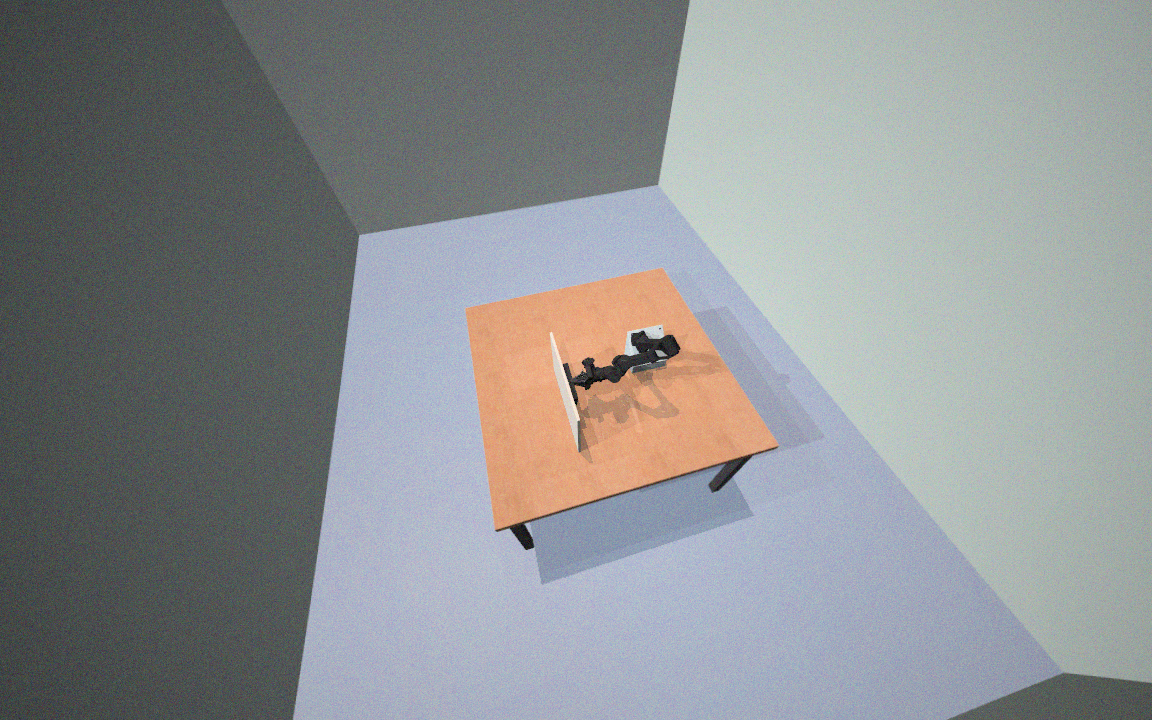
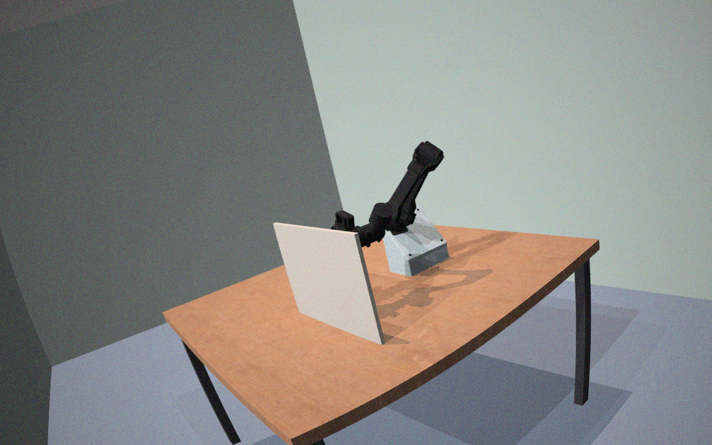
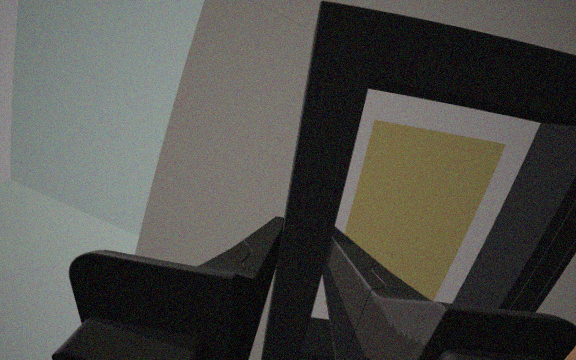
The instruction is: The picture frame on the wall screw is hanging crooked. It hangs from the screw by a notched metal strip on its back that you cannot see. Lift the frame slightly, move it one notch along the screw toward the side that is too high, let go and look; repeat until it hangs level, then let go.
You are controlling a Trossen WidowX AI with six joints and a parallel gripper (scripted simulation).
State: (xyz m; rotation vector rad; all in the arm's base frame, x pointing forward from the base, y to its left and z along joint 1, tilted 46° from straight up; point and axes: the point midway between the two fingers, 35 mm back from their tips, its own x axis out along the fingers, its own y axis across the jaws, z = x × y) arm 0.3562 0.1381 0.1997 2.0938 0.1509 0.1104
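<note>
Right now the picture frame is 20 mm to the right of my gripper tip and 50 mm below it. From my gripper tip the other things lie so: wall panel (20 mm ahead, 70 mm below).
</note>
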